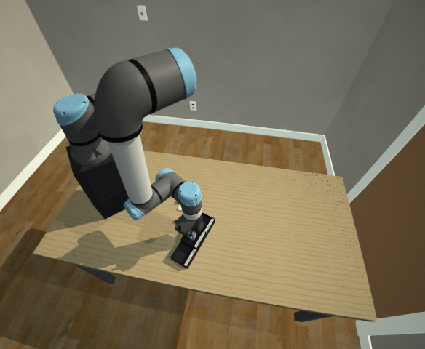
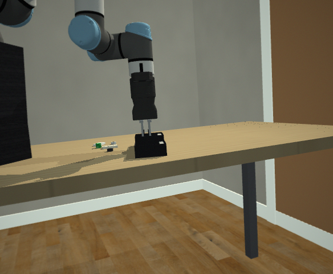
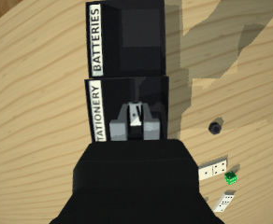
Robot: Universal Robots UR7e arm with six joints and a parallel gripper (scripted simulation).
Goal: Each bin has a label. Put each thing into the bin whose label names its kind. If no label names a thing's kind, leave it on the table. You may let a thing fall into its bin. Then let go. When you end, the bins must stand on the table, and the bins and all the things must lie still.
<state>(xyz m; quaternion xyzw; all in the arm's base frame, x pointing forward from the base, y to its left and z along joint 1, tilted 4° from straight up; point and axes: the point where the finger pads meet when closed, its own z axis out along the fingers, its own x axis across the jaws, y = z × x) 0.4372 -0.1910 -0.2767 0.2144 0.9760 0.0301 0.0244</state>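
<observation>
The black piece is 90 mm behind my hand, 80 mm to the left of it and 40 mm below it. From my hand the other things lie so: metal nut 230 mm to the left, 40 mm below, 30 mm behind; cream plate 150 mm to the left, 70 mm behind, 40 mm below; green die 190 mm to the left, 100 mm behind, 40 mm below.
</observation>
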